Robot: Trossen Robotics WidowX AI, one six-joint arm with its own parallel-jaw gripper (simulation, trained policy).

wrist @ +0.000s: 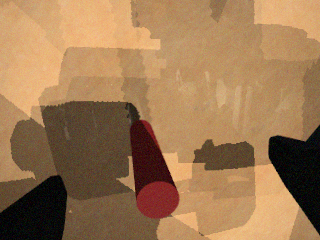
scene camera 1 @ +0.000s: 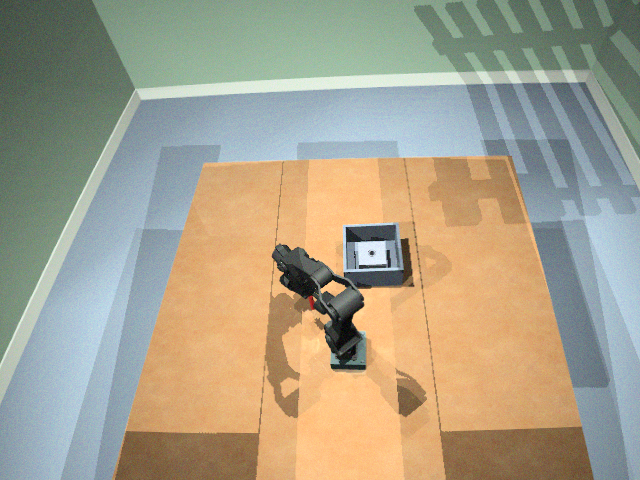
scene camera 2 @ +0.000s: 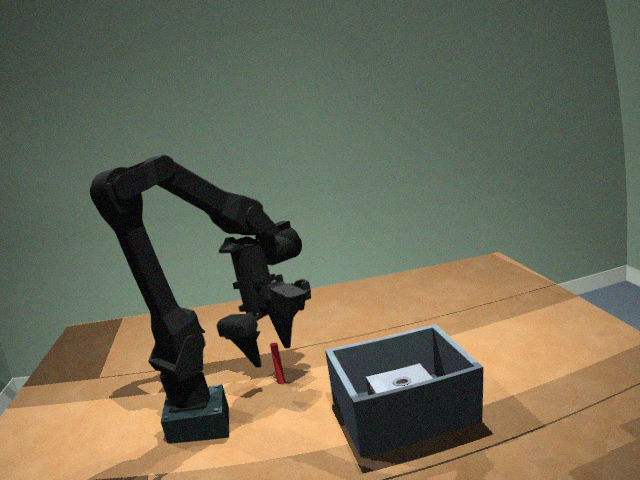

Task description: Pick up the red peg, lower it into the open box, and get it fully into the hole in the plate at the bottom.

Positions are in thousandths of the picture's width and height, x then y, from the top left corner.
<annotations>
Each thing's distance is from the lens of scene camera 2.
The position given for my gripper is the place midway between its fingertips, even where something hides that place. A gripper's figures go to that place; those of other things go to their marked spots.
my gripper (scene camera 2: 427,745): 100 cm
blue-grey box (scene camera 2: 707,834): 78 cm
grey plate (scene camera 2: 598,797): 85 cm
</annotations>
